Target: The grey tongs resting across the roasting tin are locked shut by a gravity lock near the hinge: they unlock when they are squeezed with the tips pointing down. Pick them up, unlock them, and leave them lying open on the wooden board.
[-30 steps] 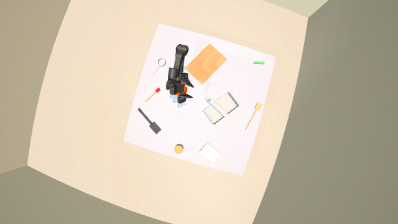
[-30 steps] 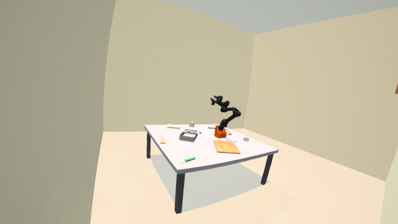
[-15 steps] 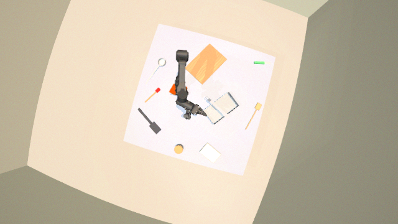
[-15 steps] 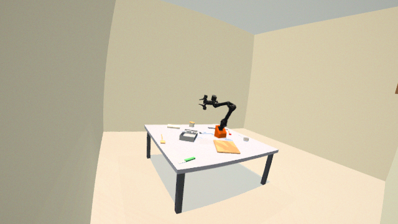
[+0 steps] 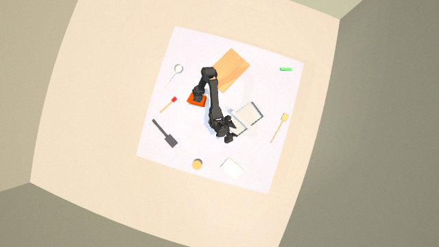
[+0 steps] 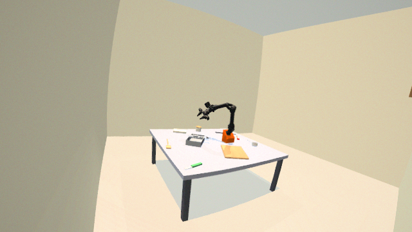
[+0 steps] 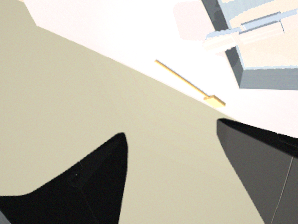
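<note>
Right now my gripper tip is 6 cm short of the roasting tin, 12 cm to the right of it and 24 cm above it. Round my gripper tip: white block (9 cm ahead, 33 cm to the right, 26 cm below); dark turner (58 cm behind, 22 cm to the right, 27 cm below); wooden board (20 cm behind, 51 cm to the left, 26 cm below).
</note>
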